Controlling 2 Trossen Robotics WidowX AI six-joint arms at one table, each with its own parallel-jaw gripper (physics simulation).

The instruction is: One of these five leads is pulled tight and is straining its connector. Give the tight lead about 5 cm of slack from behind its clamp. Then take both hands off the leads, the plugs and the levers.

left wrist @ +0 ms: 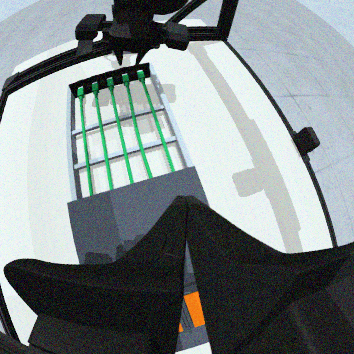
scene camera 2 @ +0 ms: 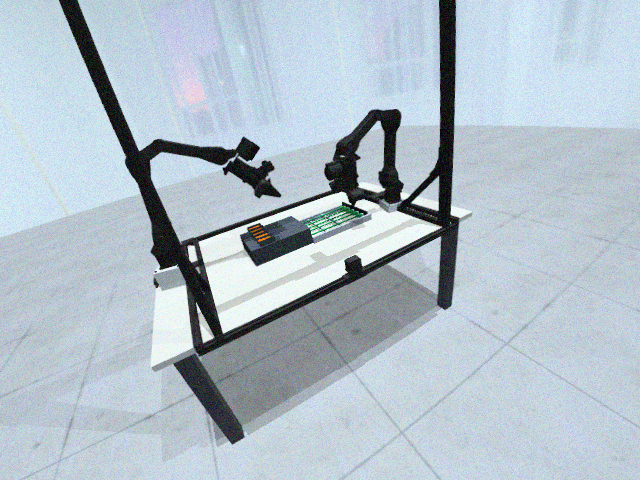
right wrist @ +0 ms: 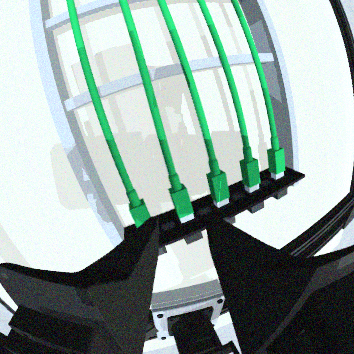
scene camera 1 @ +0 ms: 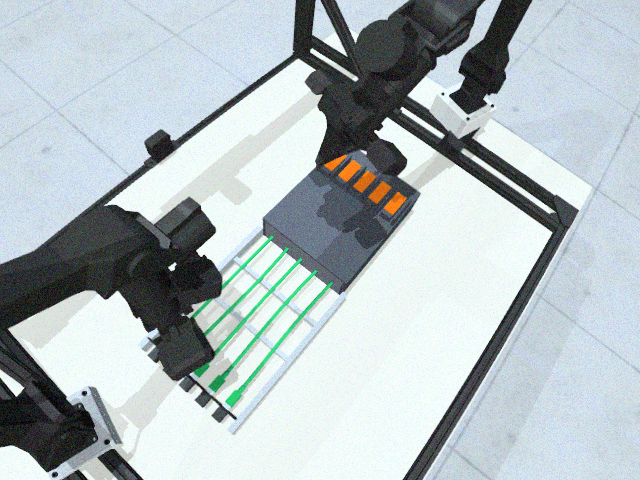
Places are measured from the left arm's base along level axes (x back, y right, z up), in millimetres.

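Pixels of known places: left gripper, fingertip midpoint: (left wrist: 183,203) (scene camera 2: 280,196) (scene camera 1: 317,164); right gripper, fingertip midpoint: (left wrist: 127,64) (scene camera 2: 351,204) (right wrist: 182,222) (scene camera 1: 181,336); left arm's base at its link origin: (scene camera 2: 170,263) (scene camera 1: 467,100); right arm's base at its link origin: (scene camera 2: 393,200) (right wrist: 189,321) (scene camera 1: 70,432).
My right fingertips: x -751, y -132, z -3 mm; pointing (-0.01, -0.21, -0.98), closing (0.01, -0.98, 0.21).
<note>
Ahead of a thing's pixels: the offset from my right fingertips to its top centre. "spot": to the spot under its first point. Level surfaces: height alone.
Five green leads @(spot: dy -41, dx +137, dz -47 mm) (scene camera 1: 272,319) (left wrist: 121,135) (right wrist: 186,71) run side by side from the dark box @(dy +60, dx +356, dz +14 mm) (scene camera 1: 297,211) (scene camera 2: 284,251) (left wrist: 92,220) to green plugs @(spot: dy -114, dx +20, dz -44 mm) (scene camera 1: 233,397) (right wrist: 218,186) at the black connector strip @(spot: dy -134, dx +6, dz -34 mm) (right wrist: 296,175). I cannot tell which lead is tight. Five orange levers @(dy +76, dx +410, dz +8 mm) (scene camera 1: 364,180) (scene camera 2: 258,232) @(spot: dy +107, dx +398, dz +8 mm) (left wrist: 195,307) sit on the box's far end; one is partly hidden in scene camera 1. My right gripper (left wrist: 127,64) (right wrist: 182,222) is partly open and empty, above the strip; its tips overlap the first two plugs from the left in its wrist view. My left gripper (scene camera 2: 279,195) (left wrist: 183,203) is shut and empty, above the box.
A pale frame (scene camera 1: 286,364) (right wrist: 285,95) with crossbars surrounds the leads. Dark rails (scene camera 1: 485,315) edge the white table @(dz -74 mm) (scene camera 1: 439,289). A small black block @(spot: dy +370, dx +131, dz -26 mm) (scene camera 1: 159,144) (scene camera 2: 353,264) (left wrist: 306,141) sits on one long rail. Arm shadows cross the table and box.
</note>
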